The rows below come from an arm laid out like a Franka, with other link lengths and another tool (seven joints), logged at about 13 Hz.
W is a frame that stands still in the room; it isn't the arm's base.
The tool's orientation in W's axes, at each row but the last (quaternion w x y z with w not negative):
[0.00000, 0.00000, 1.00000, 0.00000]
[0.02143, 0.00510, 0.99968, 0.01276]
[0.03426, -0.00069, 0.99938, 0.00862]
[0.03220, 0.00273, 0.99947, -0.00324]
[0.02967, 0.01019, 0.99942, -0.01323]
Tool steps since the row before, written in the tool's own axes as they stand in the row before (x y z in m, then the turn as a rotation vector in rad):
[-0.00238, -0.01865, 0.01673, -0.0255, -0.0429, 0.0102]
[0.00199, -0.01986, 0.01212, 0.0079, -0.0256, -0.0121]
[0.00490, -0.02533, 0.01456, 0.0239, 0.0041, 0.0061]
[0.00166, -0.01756, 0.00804, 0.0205, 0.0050, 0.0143]
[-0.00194, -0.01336, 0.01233, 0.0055, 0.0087, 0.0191]
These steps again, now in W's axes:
[0.00238, -0.01865, -0.01673, 0.0255, -0.0429, -0.0102]
[-0.00166, -0.01952, -0.01270, -0.0087, -0.0258, 0.0111]
[-0.00384, -0.02508, -0.01529, -0.0234, 0.0042, -0.0077]
[-0.00124, -0.01760, -0.00802, -0.0195, 0.0050, -0.0156]
[0.00238, -0.01372, -0.01184, -0.0042, 0.0083, -0.0196]

